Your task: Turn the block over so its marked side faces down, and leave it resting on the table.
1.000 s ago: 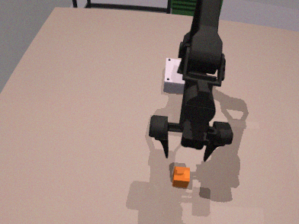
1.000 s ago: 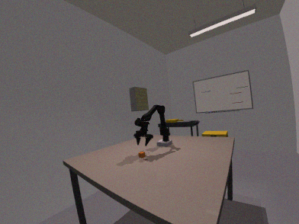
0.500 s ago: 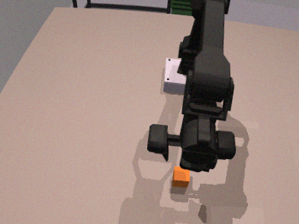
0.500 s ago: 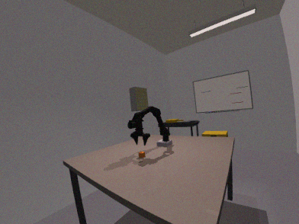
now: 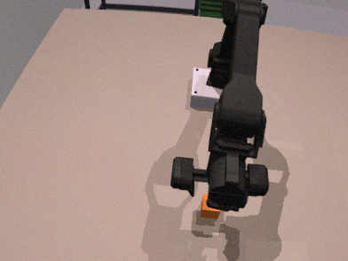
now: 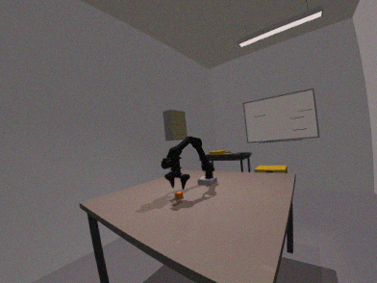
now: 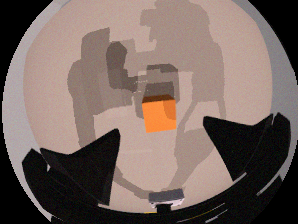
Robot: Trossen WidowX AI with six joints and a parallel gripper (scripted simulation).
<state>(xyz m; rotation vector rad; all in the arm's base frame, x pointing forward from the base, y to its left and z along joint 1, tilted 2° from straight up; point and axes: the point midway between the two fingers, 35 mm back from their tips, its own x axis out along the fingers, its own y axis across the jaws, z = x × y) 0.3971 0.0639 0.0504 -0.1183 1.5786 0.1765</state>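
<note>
Now: the block 10 mm behind my gripper tip and 50 mm below it.
</note>
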